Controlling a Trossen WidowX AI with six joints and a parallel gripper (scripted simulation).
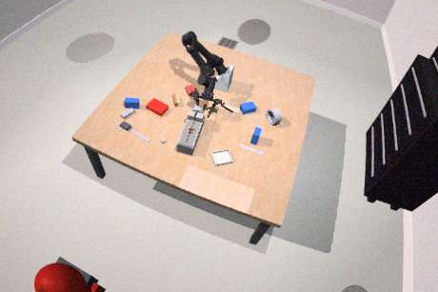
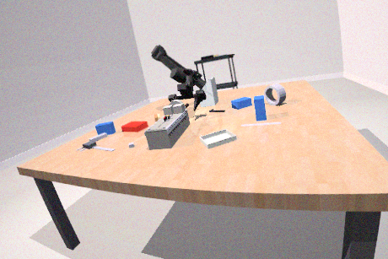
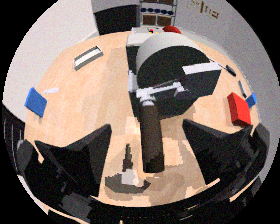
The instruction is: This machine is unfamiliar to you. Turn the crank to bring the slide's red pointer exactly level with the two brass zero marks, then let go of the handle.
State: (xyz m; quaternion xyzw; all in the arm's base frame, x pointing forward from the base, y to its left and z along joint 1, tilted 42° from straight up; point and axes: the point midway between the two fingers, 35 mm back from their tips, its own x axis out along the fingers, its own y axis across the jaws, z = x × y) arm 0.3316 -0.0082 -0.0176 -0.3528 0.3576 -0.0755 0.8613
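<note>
My gripper tip is now 20 mm below the dark crank handle and 20 mm past it. From my gripper tip the other things lie so: red block (290 mm to the right, 50 mm ahead, 40 mm below); then white tray (230 mm ahead, 210 mm to the left, 50 mm below); then red pointer (200 mm ahead, 30 mm above).
</note>
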